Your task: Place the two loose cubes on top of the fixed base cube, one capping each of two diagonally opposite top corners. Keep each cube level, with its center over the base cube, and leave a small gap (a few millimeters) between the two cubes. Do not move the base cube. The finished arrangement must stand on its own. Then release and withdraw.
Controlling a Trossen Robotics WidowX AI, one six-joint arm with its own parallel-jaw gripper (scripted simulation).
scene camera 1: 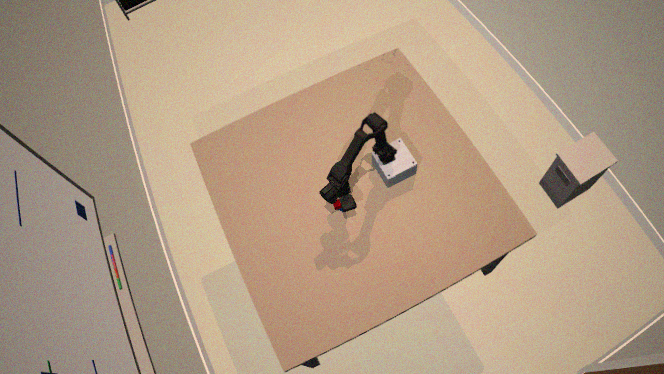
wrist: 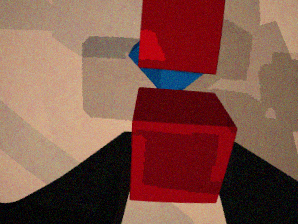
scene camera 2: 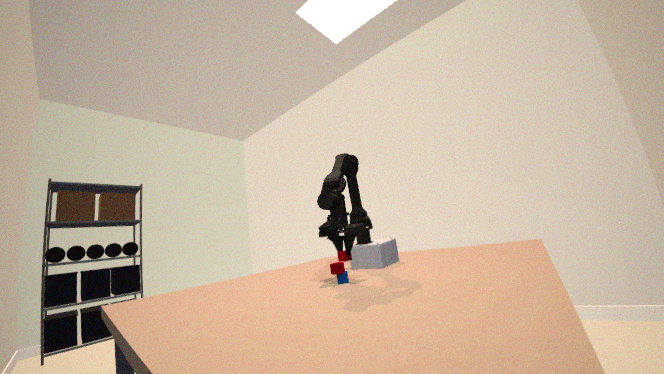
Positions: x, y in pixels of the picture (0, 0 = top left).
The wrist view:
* gripper: 176, 145
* red cube: 181, 140, held by the gripper
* blue base cube: 162, 79
